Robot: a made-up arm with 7 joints.
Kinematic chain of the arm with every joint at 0, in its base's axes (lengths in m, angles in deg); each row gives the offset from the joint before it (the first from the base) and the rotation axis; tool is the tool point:
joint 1: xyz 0 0 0.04 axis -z
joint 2: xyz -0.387 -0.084 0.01 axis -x
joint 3: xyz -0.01 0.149 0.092 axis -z
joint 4: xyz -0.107 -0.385 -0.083 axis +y
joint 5: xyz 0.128 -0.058 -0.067 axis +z
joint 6: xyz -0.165 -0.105 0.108 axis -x
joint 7: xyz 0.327 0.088 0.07 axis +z
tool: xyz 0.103 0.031 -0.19
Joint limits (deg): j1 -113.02..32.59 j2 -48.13..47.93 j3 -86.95..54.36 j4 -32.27..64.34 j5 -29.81..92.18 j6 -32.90..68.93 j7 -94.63..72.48
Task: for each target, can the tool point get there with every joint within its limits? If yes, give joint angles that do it. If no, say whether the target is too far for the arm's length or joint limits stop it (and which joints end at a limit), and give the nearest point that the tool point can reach.
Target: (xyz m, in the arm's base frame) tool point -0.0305 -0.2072 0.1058
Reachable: yes | joints -73.83 -19.86 -62.23 -13.34 62.78 -21.09 44.97
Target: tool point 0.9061 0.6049 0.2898
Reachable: no: joint limits stop it (at a limit: joint 1, joint 4, joint 5, joint 6) | nearest point 0.5904 0.2219 0.1828 | short by 0.508 m
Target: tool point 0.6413 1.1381 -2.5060
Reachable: no: too far | nearest point 0.2995 0.0350 -0.5018 | short by 2.313 m
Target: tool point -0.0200 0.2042 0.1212
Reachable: yes | joints -73.60 -8.36 -64.73 -17.68 10.13 7.60 -71.38
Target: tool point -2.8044 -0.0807 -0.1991
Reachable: no: too far | nearest point -1.1216 -0.0323 -0.0366 | short by 1.691 m
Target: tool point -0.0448 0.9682 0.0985
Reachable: no: joint limits stop it (at a limit: joint 3, joint 6) | nearest point -0.0191 0.4128 0.0733 | short by 0.557 m
